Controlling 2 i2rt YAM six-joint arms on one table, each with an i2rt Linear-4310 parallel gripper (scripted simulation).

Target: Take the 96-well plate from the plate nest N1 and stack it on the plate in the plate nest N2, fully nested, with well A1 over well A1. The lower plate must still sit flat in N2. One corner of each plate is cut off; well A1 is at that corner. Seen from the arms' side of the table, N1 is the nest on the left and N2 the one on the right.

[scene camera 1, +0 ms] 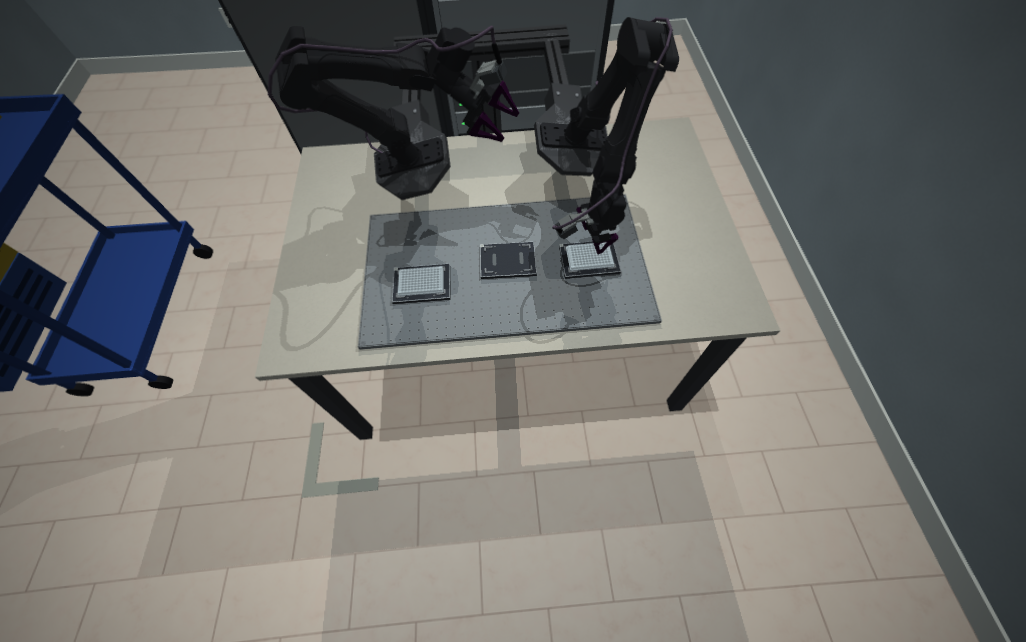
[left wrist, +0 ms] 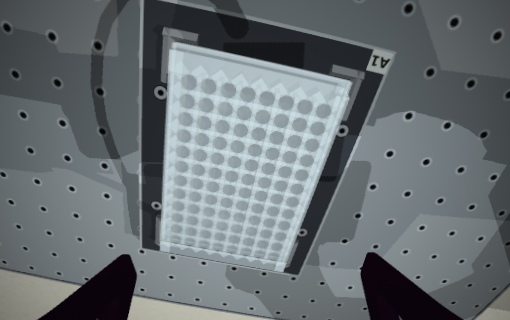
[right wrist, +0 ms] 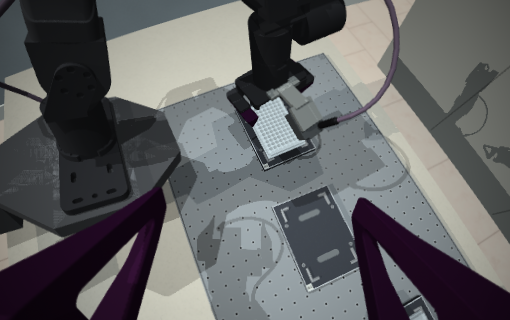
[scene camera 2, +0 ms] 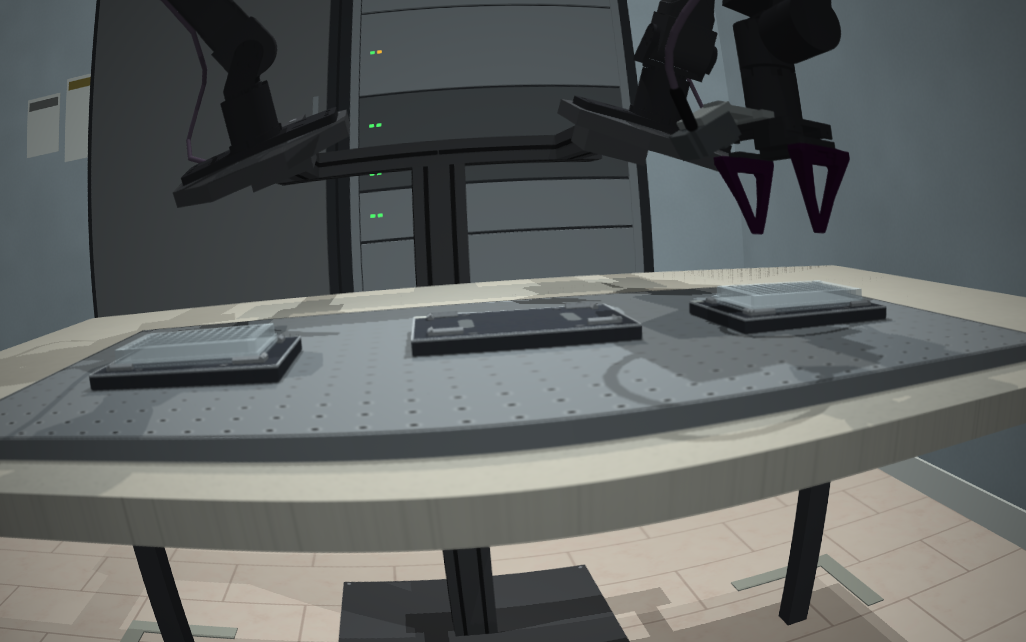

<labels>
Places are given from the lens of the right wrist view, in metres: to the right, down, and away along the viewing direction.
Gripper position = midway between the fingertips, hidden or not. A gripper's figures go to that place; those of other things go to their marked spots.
my left gripper [right wrist: 270,111]: 0.03, -0.10, 0.49
my right gripper [right wrist: 259,202]: 0.00, 0.02, 0.12
</labels>
